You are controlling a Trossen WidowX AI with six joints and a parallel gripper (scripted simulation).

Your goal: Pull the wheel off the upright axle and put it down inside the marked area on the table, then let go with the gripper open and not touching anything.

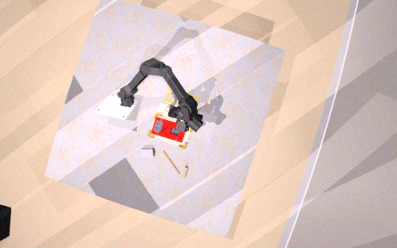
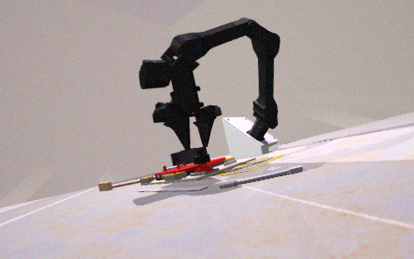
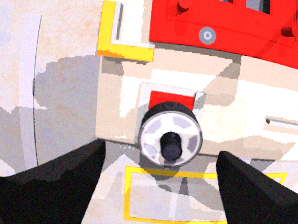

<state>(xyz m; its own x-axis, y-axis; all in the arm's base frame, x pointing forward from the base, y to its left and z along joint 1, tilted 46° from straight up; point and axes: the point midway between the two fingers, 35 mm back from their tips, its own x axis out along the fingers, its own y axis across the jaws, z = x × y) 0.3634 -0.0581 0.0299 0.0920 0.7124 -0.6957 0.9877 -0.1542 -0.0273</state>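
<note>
Right now my gripper tip is 30 mm above the wheel. Also, from my gripper tip: upright axle 10 mm behind, 30 mm below.
</note>
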